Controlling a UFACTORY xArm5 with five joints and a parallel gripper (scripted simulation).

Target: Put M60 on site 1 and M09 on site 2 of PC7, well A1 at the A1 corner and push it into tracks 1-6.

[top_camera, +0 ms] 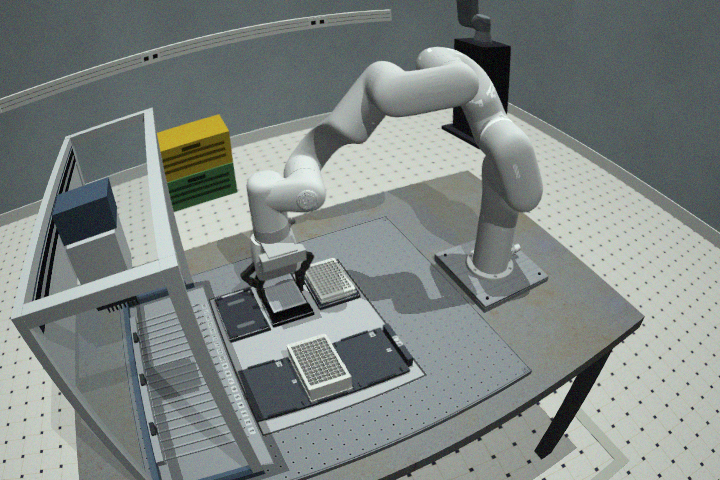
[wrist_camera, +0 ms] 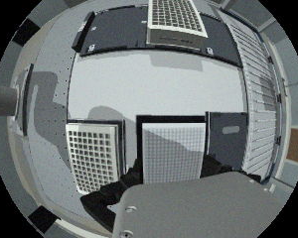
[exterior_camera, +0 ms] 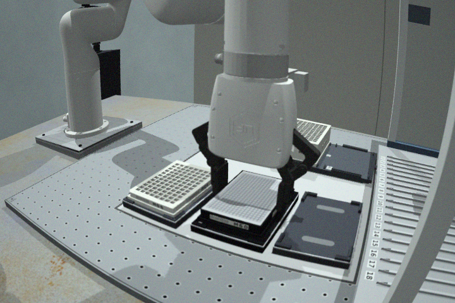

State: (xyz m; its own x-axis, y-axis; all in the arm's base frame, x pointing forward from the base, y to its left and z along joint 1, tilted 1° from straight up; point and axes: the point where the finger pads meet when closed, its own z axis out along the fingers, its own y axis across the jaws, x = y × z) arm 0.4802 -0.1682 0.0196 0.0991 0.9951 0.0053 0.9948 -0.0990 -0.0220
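Right now the plate nest S2 is 3 cm below my hand. From my hand the other things lie so: 96-well plate M06 (12 cm behind, 2 cm below); then plate carrier PC7 (3 cm ahead, 24 cm to the left, 2 cm below); then plate nest S3 (11 cm ahead, 3 cm below).
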